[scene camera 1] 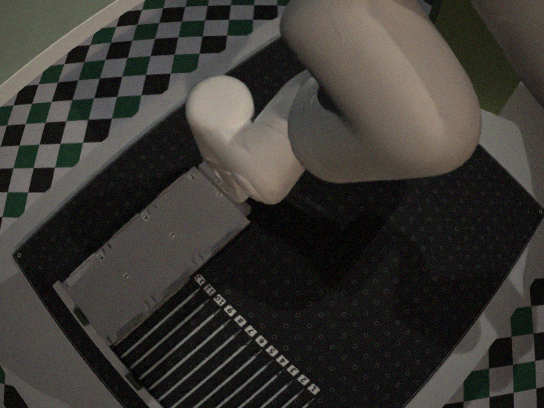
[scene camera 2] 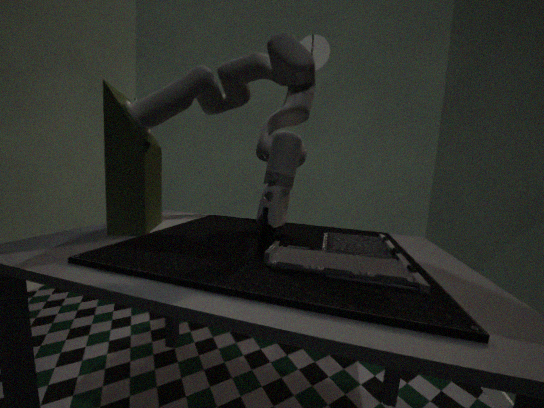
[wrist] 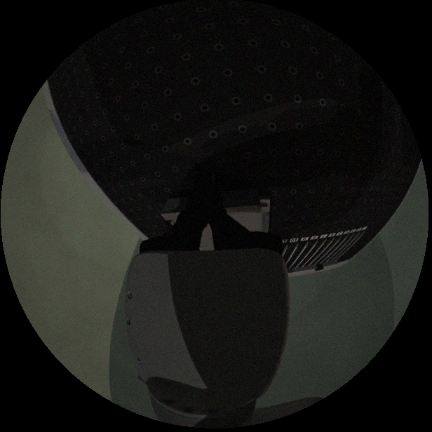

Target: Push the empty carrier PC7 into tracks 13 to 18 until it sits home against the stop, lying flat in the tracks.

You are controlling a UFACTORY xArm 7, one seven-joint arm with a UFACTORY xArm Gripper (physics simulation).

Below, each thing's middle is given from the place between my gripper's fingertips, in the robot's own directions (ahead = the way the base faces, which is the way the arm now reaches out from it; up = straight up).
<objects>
The carrier PC7 [scene camera 1: 158,249] lies 170 mm ahead of my hand and 70 mm to the left of it.
</objects>
